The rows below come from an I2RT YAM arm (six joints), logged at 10 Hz.
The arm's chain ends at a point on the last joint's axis. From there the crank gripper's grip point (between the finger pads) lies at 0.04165 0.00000 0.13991 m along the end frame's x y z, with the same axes.
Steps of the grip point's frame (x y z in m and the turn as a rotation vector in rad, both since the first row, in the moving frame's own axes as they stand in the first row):
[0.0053, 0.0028, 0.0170, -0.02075, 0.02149, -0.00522]
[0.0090, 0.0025, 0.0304, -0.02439, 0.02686, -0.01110]
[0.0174, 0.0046, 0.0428, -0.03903, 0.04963, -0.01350]
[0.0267, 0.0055, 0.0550, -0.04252, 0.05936, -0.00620]
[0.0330, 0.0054, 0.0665, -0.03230, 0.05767, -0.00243]
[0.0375, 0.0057, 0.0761, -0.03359, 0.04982, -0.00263]
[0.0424, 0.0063, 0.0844, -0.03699, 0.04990, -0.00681]
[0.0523, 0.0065, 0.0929, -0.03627, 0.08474, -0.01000]
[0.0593, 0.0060, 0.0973, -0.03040, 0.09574, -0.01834]
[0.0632, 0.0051, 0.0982, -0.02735, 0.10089, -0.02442]
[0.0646, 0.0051, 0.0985, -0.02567, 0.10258, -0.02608]
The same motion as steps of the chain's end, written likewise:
[0.0023, 0.0001, 0.0180, -0.02075, 0.02149, -0.00522]
[0.0052, -0.0004, 0.0316, -0.02439, 0.02686, -0.01110]
[0.0105, -0.0002, 0.0451, -0.03903, 0.04963, -0.01350]
[0.0185, -0.0001, 0.0578, -0.04252, 0.05936, -0.00620]
[0.0250, 0.0010, 0.0692, -0.03230, 0.05767, -0.00243]
[0.0306, 0.0012, 0.0784, -0.03359, 0.04982, -0.00263]
[0.0355, 0.0015, 0.0867, -0.03699, 0.04990, -0.00681]
[0.0406, 0.0020, 0.0970, -0.03627, 0.08474, -0.01000]
[0.0461, 0.0027, 0.1020, -0.03040, 0.09574, -0.01834]
[0.0493, 0.0025, 0.1031, -0.02735, 0.10089, -0.02442]
[0.0505, 0.0028, 0.1035, -0.02567, 0.10258, -0.02608]

